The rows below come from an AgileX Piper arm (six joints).
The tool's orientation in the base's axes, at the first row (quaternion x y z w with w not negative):
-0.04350 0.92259 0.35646 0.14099
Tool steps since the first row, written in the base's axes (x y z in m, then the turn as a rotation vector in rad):
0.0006 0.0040 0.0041 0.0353 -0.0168 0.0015
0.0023 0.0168 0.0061 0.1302 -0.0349 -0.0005
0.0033 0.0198 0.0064 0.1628 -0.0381 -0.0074
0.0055 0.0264 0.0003 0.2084 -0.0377 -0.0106
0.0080 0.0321 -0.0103 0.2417 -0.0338 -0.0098
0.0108 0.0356 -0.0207 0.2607 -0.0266 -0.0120
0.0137 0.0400 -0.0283 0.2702 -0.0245 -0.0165
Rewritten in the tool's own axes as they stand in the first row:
-0.0017 0.0055 -0.0001 -0.0345 -0.0179 -0.0042
-0.0036 0.0160 0.0075 -0.1251 -0.0498 0.0068
-0.0046 0.0182 0.0095 -0.1543 -0.0625 0.0170
-0.0048 0.0188 0.0187 -0.1970 -0.0725 0.0300
-0.0040 0.0157 0.0306 -0.2290 -0.0751 0.0397
-0.0036 0.0111 0.0409 -0.2464 -0.0746 0.0504
-0.0041 0.0089 0.0499 -0.2541 -0.0777 0.0571

